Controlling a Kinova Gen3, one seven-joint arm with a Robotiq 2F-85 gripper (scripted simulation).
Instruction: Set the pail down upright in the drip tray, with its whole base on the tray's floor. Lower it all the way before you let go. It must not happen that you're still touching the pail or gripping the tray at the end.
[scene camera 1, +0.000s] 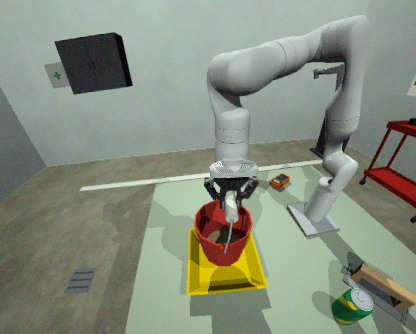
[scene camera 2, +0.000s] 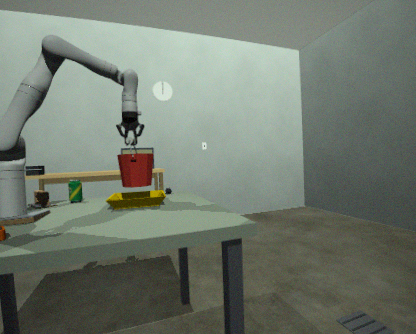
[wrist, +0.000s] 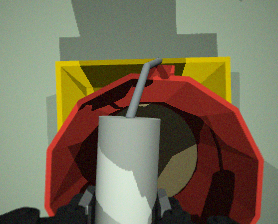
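Note:
Scene camera 1 shows the gripper (scene camera 1: 230, 208), and there's a red pail (scene camera 1: 213, 224) and a yellow drip tray (scene camera 1: 204, 277) as well. On scene camera 2 you'd find the red pail (scene camera 2: 136, 169) and the yellow drip tray (scene camera 2: 143, 198). The wrist view has the yellow drip tray (wrist: 75, 80), and the gripper (wrist: 126, 203) too.

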